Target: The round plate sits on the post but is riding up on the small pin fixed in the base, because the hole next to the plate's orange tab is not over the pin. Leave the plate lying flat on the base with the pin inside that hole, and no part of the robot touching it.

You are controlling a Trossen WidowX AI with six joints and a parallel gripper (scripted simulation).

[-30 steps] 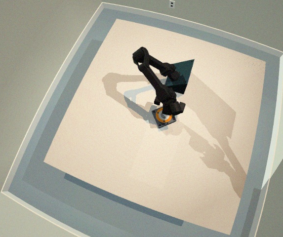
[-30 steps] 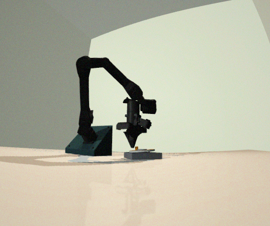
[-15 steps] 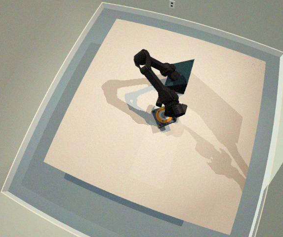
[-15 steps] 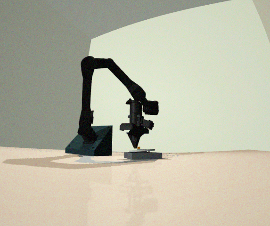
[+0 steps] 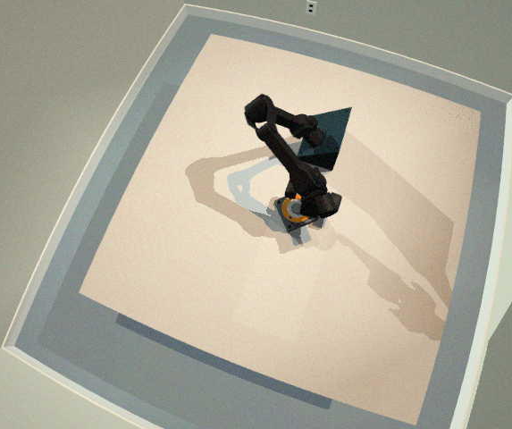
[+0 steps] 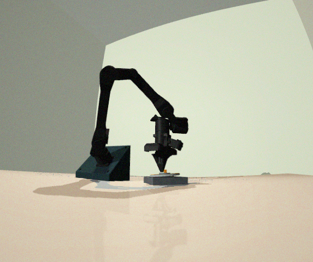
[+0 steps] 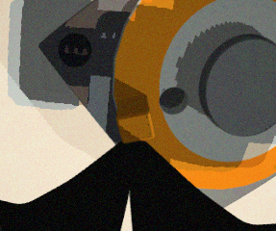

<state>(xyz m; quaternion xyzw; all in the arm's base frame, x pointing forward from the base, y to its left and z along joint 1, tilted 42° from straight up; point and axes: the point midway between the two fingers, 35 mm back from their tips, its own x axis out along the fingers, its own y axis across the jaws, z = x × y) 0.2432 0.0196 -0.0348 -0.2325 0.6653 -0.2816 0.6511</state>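
Right now the base is 3 cm ahead of my gripper tip, 4 cm to the right of it and 2 cm below it.
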